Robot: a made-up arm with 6 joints.
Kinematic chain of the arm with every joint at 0, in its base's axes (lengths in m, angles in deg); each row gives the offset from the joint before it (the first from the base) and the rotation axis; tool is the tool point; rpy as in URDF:
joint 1: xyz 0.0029 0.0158 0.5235 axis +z
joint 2: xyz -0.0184 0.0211 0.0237 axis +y
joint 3: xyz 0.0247 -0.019 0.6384 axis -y
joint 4: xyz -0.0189 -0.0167 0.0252 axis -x
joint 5: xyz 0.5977 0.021 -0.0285 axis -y
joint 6: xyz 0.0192 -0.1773 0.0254 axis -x
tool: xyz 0.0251 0.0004 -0.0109 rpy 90 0 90
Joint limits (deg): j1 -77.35..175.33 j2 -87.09..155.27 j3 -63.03..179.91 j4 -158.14..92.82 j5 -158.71..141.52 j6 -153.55..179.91
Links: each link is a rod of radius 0.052 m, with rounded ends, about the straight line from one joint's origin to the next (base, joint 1, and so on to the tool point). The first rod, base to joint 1, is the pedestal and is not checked.
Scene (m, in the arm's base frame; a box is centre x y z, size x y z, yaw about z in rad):
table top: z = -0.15
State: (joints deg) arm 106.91 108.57 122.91 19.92 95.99 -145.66
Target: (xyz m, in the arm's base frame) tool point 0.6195 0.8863 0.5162
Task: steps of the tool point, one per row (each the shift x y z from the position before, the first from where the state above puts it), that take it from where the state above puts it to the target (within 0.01 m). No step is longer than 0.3 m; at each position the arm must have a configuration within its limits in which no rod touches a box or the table.
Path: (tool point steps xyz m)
1: 0.2787 -0.0002 -0.0077
2: 0.2678 -0.0709 -0.0077
3: 0.2388 -0.1360 -0.0076

